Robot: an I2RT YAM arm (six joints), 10 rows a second.
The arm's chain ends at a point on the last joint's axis. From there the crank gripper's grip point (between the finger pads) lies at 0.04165 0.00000 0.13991 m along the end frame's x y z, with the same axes.
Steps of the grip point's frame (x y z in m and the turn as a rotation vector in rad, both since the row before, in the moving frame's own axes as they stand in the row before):
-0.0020 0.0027 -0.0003 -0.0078 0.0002 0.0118
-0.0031 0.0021 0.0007 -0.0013 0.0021 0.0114
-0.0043 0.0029 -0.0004 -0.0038 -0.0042 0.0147
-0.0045 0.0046 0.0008 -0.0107 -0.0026 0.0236
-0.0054 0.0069 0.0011 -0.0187 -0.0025 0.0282
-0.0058 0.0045 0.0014 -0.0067 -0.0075 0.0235
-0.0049 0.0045 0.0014 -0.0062 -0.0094 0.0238
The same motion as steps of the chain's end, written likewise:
-0.0020 0.0011 -0.0003 -0.0078 0.0002 0.0118
-0.0034 0.0014 0.0008 -0.0013 0.0021 0.0114
-0.0037 0.0018 -0.0006 -0.0038 -0.0042 0.0147
-0.0041 0.0021 0.0007 -0.0107 -0.0026 0.0236
-0.0050 0.0031 0.0010 -0.0187 -0.0025 0.0282
-0.0047 0.0026 0.0011 -0.0067 -0.0075 0.0235
-0.0036 0.0027 0.0010 -0.0062 -0.0094 0.0238

